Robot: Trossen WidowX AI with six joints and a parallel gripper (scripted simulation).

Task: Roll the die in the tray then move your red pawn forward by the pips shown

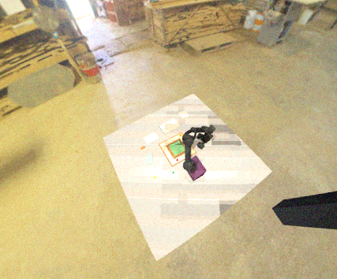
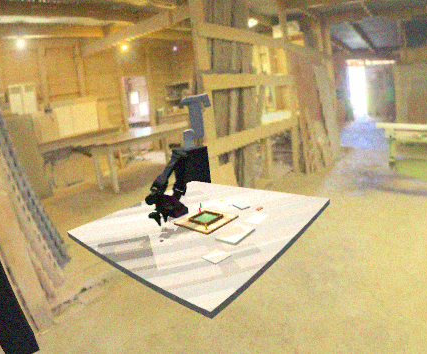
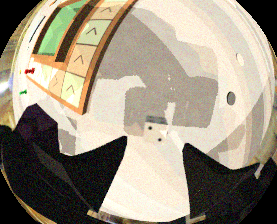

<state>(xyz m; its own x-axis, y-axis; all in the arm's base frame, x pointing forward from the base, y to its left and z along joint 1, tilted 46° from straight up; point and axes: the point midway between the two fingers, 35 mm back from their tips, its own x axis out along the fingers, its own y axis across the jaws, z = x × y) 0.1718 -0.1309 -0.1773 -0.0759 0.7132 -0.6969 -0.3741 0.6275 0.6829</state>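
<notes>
My gripper tip is 3 cm above the white die. From my gripper tip the other things lie so: red pawn (2 cm behind, 31 cm to the left, 2 cm below); green tray (9 cm ahead, 25 cm to the left, 4 cm below); yellow pawn (21 cm ahead, 15 cm to the left, 2 cm below).
</notes>
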